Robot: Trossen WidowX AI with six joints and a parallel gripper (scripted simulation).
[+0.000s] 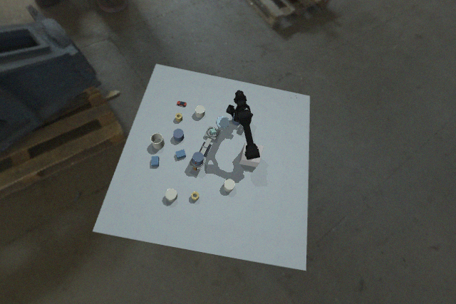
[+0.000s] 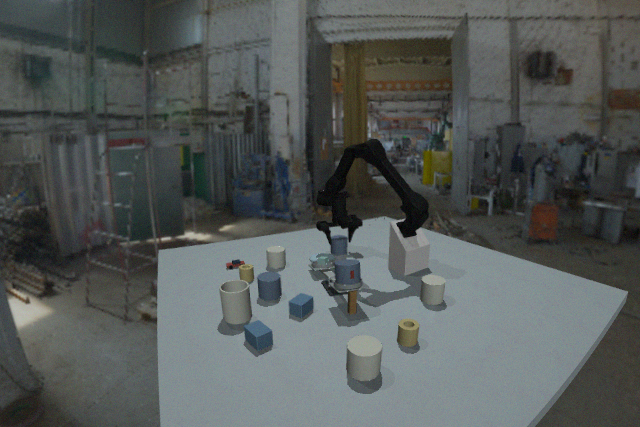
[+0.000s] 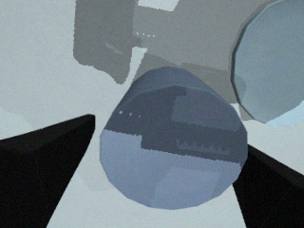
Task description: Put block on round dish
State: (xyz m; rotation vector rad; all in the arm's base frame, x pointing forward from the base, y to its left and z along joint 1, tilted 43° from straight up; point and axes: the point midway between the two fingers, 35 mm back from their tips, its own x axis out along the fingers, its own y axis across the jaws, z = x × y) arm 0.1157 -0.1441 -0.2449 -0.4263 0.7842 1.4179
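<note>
Right now the light blue round dish is 10 cm ahead of my gripper tip, 3 cm to the left of it and 3 cm below it. Also, from my gripper tip: balance beam 19 cm ahead, 27 cm to the left; beige cup 51 cm ahead, 30 cm to the left; red piece 44 cm ahead, 5 cm to the right, 2 cm below.
</note>
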